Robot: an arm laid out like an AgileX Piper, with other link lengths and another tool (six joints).
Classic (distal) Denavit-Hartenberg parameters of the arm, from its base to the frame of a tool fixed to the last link. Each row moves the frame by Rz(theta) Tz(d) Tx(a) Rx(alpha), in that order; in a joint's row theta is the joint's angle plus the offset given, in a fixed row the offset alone. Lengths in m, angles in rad.
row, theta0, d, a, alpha
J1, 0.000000, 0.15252, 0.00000, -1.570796
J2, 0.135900, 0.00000, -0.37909, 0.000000
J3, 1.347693, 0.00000, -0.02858, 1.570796
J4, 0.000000, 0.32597, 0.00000, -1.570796
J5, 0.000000, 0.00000, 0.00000, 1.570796
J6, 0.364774, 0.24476, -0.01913, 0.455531
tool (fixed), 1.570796, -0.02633, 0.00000, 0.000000
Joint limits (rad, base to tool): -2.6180..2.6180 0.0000..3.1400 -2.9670..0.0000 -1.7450..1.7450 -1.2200..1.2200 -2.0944..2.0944
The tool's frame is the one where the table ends.
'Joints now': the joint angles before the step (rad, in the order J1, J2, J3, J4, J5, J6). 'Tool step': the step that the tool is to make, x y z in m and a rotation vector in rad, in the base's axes. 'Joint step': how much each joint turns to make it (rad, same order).
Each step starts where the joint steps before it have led.
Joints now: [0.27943 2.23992 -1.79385 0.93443 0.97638 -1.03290]
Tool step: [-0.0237 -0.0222 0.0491 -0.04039 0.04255 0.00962]
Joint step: [-0.02113 -0.09968 -0.00031 -0.09813 0.11238 0.12133]
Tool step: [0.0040 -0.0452 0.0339 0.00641 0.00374 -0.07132]
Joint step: [-0.07207 -0.06548 0.01139 -0.01320 0.03977 0.04464]
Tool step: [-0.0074 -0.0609 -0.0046 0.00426 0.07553 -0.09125]
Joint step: [-0.10110 -0.05713 0.10007 0.00534 0.03062 0.01575]
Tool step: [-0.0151 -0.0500 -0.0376 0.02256 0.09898 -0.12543]
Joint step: [-0.08699 -0.04090 0.17899 0.04266 -0.04777 -0.01268]
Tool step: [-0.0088 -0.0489 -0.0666 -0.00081 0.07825 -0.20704]
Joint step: [-0.07168 -0.00486 0.21096 0.07644 -0.17419 -0.03065]
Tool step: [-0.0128 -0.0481 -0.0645 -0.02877 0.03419 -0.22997]
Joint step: [-0.05659 0.00919 0.19861 0.15234 -0.22318 -0.09566]
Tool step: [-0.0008 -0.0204 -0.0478 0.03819 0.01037 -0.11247]
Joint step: [-0.03514 0.07821 0.07237 0.22966 -0.06758 -0.18861]
